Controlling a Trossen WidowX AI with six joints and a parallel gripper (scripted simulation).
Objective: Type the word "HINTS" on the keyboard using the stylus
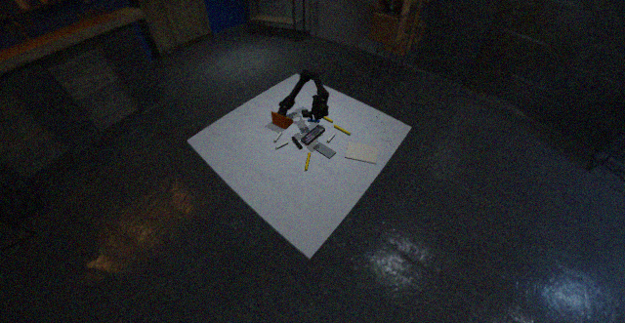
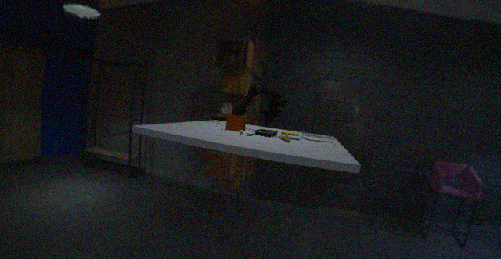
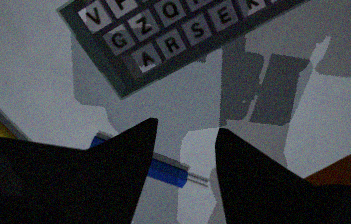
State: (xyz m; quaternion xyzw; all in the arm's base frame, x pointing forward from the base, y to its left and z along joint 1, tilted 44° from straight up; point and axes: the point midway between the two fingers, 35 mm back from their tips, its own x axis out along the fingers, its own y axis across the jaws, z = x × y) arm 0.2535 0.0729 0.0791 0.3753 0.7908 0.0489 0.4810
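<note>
Right now the blue stylus is 80 mm behind my gripper tip, 50 mm to the left of it and 70 mm below it. Round my gripper tip: grey slab (200 mm ahead, 120 mm to the right, 70 mm below); grey stylus tip (110 mm behind, 30 mm to the left, 70 mm below); dark stick (20 mm ahead, 200 mm to the right, 60 mm below).
</note>
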